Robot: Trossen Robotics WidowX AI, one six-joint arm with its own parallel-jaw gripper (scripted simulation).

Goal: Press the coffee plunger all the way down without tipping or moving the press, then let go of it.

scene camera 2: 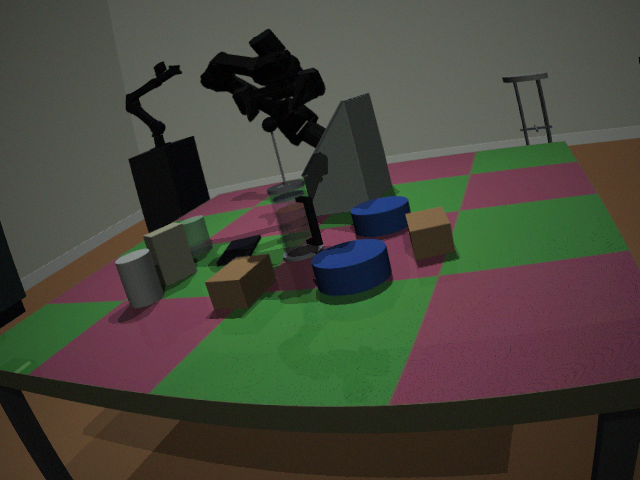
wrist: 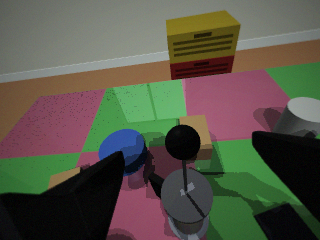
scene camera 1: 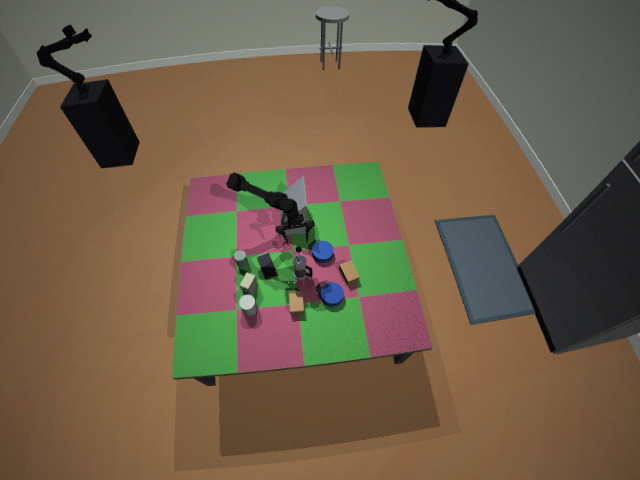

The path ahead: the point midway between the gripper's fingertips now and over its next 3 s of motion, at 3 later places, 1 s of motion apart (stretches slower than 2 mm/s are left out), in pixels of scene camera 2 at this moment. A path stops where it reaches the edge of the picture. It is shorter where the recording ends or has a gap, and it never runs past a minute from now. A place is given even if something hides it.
My gripper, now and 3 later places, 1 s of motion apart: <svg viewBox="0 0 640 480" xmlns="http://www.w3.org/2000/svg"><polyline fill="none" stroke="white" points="270,114 268,125 267,132 270,154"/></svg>
